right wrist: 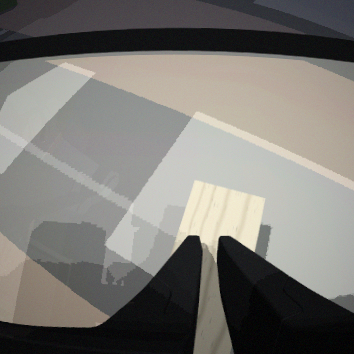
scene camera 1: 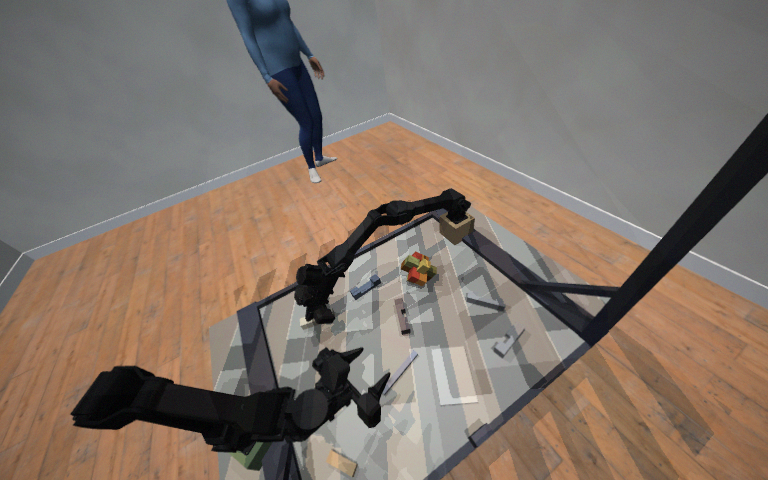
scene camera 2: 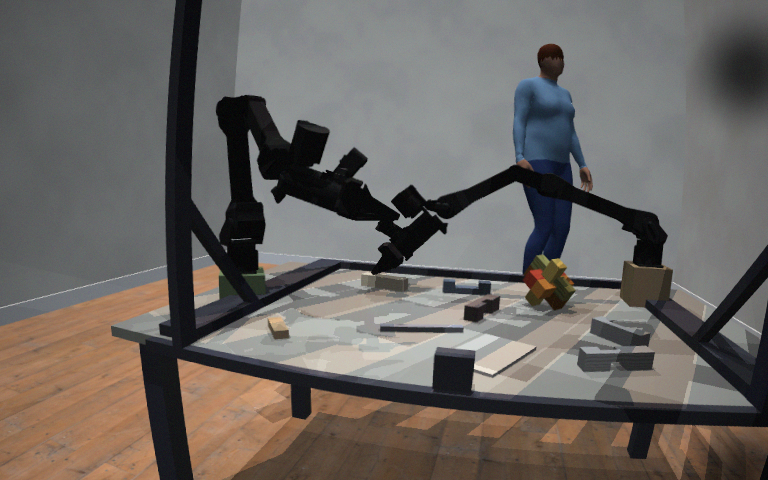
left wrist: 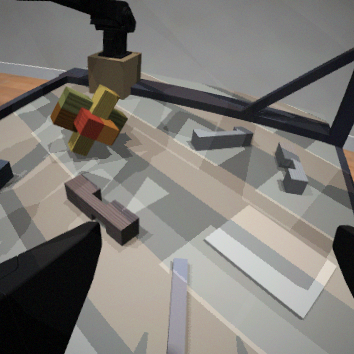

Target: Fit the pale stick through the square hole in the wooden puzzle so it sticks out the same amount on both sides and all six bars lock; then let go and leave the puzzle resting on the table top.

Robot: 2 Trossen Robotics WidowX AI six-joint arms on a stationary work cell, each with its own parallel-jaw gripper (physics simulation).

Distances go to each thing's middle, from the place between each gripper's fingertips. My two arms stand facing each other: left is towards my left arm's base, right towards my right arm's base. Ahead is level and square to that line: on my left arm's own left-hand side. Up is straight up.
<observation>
The pale stick (right wrist: 211, 210) is 1 cm behind my right hand, 3 cm to the right of it and 2 cm below it. The rest, counted from my right hand: tan base block (scene camera 2: 639, 284): 17 cm behind, 68 cm to the right, 2 cm above.
The pale stick is 330 mm ahead of my left hand, 10 mm to the left of it and 190 mm below it. Also, from my left hand: tan base block: 180 mm ahead, 640 mm to the right, 150 mm below.
</observation>
